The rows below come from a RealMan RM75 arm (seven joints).
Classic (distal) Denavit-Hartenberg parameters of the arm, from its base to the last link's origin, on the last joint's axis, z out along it. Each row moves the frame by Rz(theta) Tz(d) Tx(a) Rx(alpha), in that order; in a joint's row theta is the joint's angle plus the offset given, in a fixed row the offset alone. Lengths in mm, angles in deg.
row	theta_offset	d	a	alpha
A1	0	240.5	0	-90
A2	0	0	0	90
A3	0	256	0	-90
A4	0	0	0	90
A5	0	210	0	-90
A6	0	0	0	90
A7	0	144	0	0
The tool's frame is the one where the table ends.
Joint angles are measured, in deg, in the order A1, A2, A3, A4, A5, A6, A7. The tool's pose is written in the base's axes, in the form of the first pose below.
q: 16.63, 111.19, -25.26, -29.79, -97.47, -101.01, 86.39
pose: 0.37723 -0.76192 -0.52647 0.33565; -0.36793 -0.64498 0.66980 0.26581; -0.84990 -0.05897 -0.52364 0.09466; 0 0 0 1
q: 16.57, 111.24, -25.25, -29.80, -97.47, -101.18, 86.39
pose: 0.37612 -0.76107 -0.52849 0.33548; -0.36821 -0.64617 0.66849 0.26517; -0.85026 -0.05684 -0.52328 0.09437; 0 0 0 1
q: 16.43, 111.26, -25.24, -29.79, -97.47, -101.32, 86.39
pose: 0.37465 -0.76148 -0.52896 0.33582; -0.36909 -0.64584 0.66833 0.26411; -0.85054 -0.05515 -0.52302 0.09423; 0 0 0 1
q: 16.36, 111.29, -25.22, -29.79, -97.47, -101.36, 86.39
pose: 0.37362 -0.76201 -0.52891 0.33601; -0.36943 -0.64527 0.66869 0.26362; -0.85084 -0.05444 -0.52259 0.09407; 0 0 0 1
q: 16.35, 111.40, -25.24, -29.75, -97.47, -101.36, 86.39
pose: 0.37152 -0.76234 -0.52991 0.33578; -0.37051 -0.64509 0.66827 0.26343; -0.85129 -0.05194 -0.52212 0.09314; 0 0 0 1
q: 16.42, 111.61, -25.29, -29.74, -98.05, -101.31, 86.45
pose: 0.37212 -0.76282 -0.52880 0.33546; -0.38015 -0.64499 0.66292 0.26315; -0.84677 -0.04566 -0.53000 0.09031; 0 0 0 1
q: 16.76, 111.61, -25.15, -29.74, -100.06, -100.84, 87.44
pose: 0.37331 -0.77189 -0.51461 0.33660; -0.41471 -0.63505 0.65171 0.26377; -0.82985 -0.02988 -0.55718 0.08650; 0 0 0 1
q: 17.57, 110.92, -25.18, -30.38, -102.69, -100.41, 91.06
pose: 0.36546 -0.78987 -0.49250 0.33745; -0.47523 -0.61327 0.63092 0.26756; -0.80037 0.00347 -0.59949 0.08785; 0 0 0 1
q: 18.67, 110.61, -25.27, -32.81, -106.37, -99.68, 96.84
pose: 0.35491 -0.81738 -0.45380 0.33694; -0.55283 -0.57492 0.60319 0.27406; -0.75394 0.03679 -0.65592 0.09012; 0 0 0 1
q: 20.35, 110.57, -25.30, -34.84, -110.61, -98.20, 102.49
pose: 0.33936 -0.84922 -0.40456 0.33566; -0.62692 -0.52482 0.57579 0.28370; -0.70129 0.05822 -0.71049 0.08923; 0 0 0 1
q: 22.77, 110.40, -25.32, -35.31, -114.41, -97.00, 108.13
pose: 0.30587 -0.87633 -0.37214 0.33093; -0.69491 -0.47267 0.54192 0.29574; -0.65080 0.09285 -0.75355 0.08586; 0 0 0 1
